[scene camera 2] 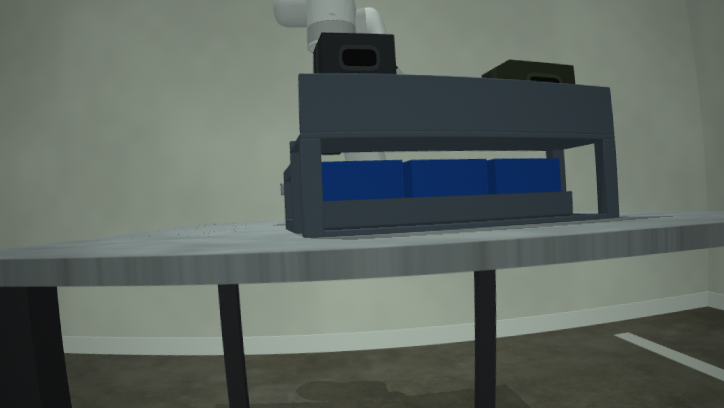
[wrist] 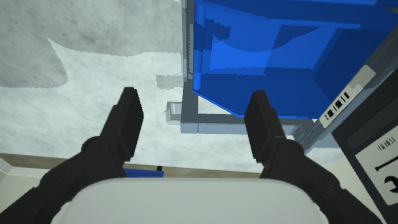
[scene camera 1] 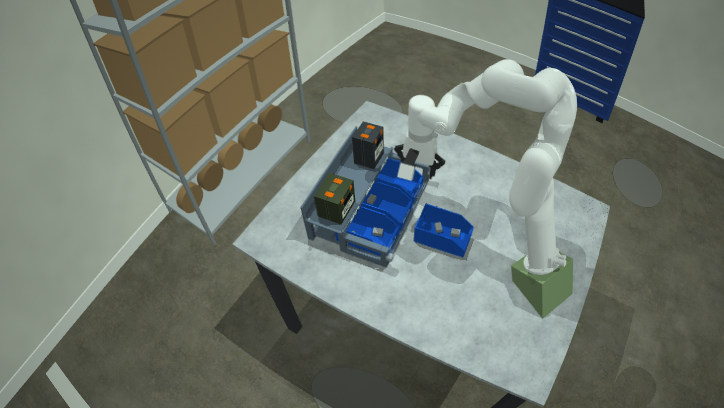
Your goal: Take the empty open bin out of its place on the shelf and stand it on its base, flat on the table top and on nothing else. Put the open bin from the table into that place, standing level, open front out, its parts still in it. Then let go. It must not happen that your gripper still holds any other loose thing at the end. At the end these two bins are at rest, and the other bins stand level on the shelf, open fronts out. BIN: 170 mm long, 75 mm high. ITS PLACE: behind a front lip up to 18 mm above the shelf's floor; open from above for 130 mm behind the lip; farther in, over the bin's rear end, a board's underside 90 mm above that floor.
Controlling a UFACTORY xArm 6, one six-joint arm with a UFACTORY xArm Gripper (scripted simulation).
Labels:
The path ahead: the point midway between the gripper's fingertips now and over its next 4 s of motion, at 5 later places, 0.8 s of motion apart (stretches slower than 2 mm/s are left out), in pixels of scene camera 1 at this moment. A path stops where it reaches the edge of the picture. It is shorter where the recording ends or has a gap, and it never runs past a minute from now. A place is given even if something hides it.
The gripper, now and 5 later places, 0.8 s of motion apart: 418,172; 418,181; 417,184; 417,185; 417,187; 416,189

